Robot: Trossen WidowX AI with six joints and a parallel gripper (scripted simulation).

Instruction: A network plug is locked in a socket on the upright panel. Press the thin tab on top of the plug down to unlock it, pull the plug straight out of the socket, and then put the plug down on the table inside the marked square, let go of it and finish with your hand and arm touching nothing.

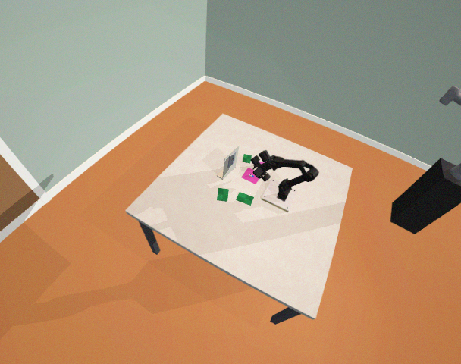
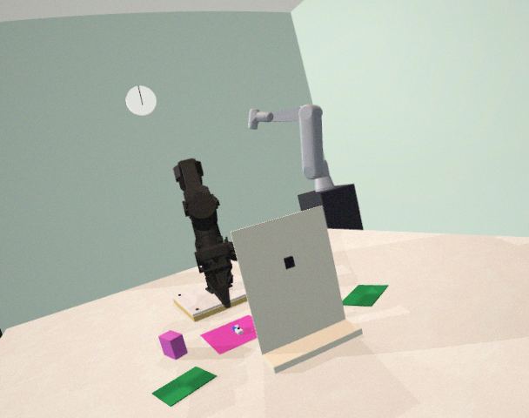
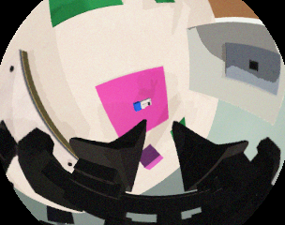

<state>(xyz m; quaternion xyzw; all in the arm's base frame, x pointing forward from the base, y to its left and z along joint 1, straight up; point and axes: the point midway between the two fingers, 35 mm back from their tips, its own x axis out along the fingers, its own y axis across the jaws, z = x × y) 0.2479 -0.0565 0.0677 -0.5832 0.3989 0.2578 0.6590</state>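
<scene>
Right now my gripper tip is 10 mm short of the network plug and 50 mm above it. Round my gripper tip: magenta square 10 mm ahead, 60 mm below; then upright grey panel 170 mm ahead, 80 mm to the left, 40 mm above.
</scene>
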